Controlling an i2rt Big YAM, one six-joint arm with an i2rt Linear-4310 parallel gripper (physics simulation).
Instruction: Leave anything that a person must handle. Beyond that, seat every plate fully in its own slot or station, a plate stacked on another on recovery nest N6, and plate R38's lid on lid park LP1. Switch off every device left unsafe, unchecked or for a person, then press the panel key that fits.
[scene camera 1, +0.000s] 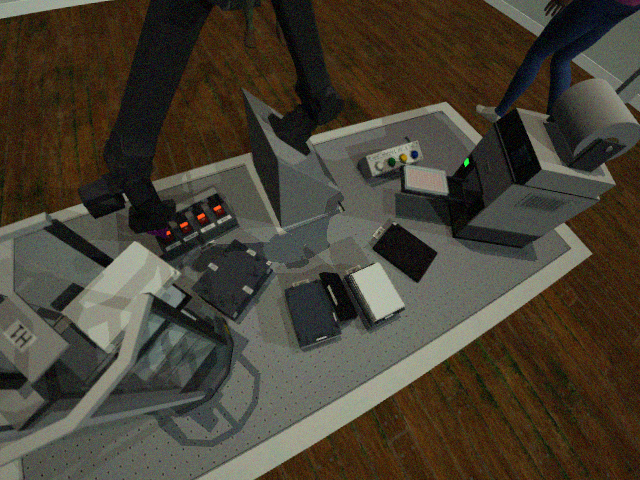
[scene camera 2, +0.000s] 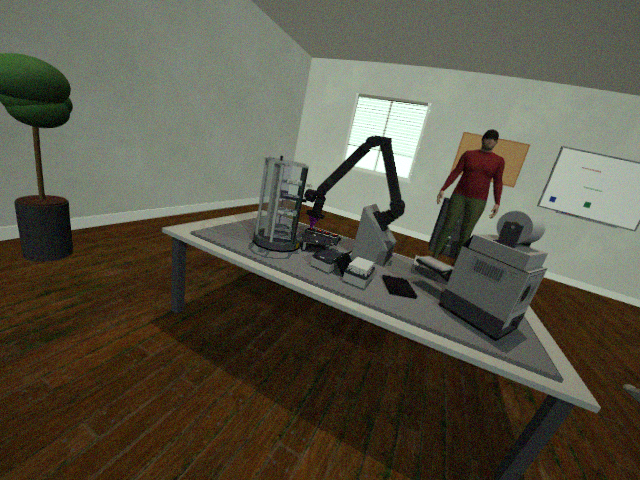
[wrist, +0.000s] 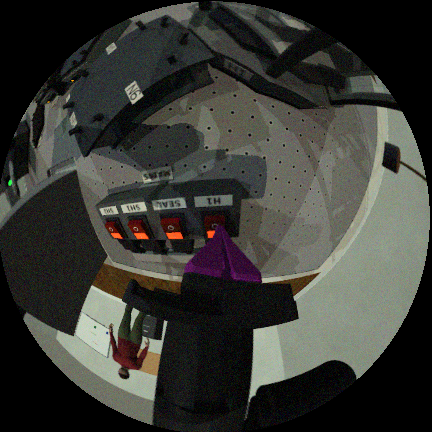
Labels:
The same spot on a plate hotel: (scene camera 2: 283, 184) is (scene camera 1: 142, 399).

